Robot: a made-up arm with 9 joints. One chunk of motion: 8 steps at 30 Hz.
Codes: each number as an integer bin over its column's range. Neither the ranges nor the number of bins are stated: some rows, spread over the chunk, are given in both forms.
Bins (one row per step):
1: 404 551 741 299 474 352
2: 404 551 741 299 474 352
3: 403 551 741 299 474 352
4: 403 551 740 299 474 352
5: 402 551 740 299 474 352
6: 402 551 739 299 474 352
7: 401 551 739 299 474 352
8: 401 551 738 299 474 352
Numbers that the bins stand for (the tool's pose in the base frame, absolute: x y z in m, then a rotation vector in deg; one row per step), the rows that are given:
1: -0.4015 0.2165 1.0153 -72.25 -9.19 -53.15
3: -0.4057 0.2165 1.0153 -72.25 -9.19 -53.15
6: -0.4099 0.2165 1.0069 -72.25 -9.19 -53.15
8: -0.4141 0.2165 1.0027 -72.25 -9.19 -53.15
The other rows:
2: -0.4015 0.2165 1.0153 -72.25 -9.19 -53.15
4: -0.4057 0.2165 1.0111 -72.25 -9.19 -53.15
5: -0.4099 0.2165 1.0111 -72.25 -9.19 -53.15
7: -0.4141 0.2165 1.0069 -72.25 -9.19 -53.15

